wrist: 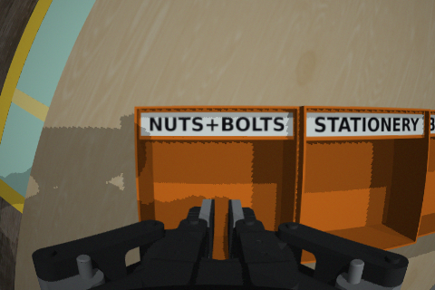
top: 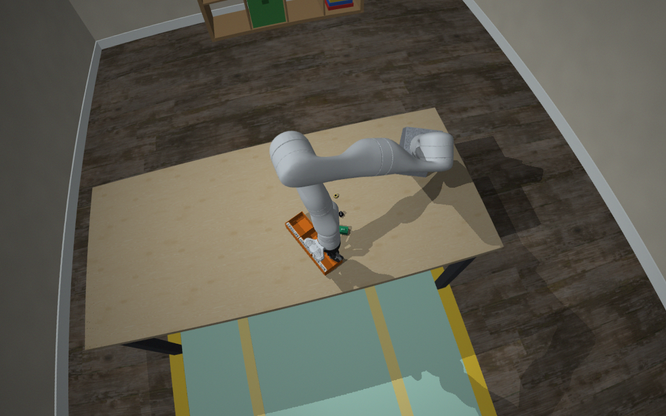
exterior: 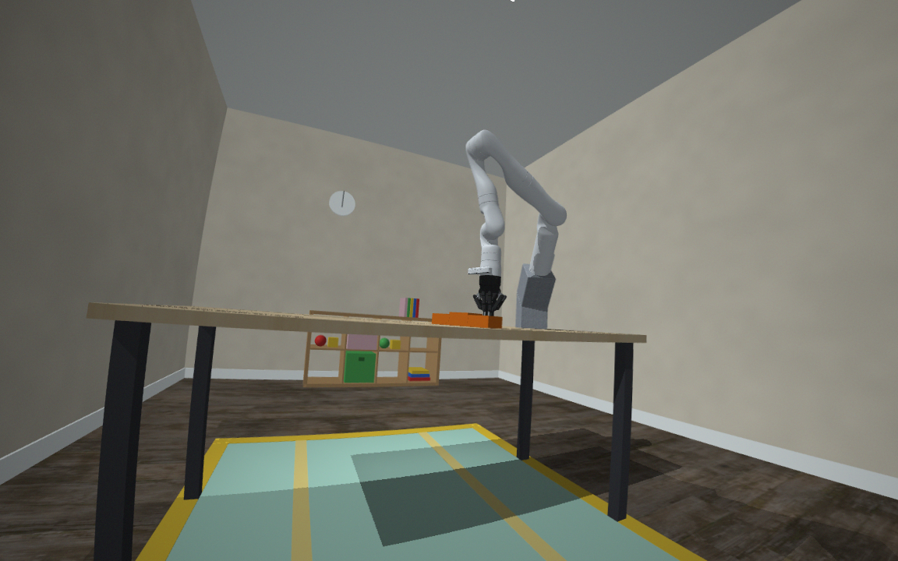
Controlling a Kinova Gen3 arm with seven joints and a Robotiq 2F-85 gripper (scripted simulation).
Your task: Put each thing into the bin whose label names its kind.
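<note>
Now: the blue cylinder 35 cm to the right of my hand, 6 cm behind it and 3 cm below it. Also, from my hand: green 9V battery: 10 cm to the right, 6 cm behind, 3 cm below; then orange bins: 6 cm to the right, 5 cm ahead, 1 cm below; then black die: 16 cm to the right, 8 cm behind, 3 cm below.
</note>
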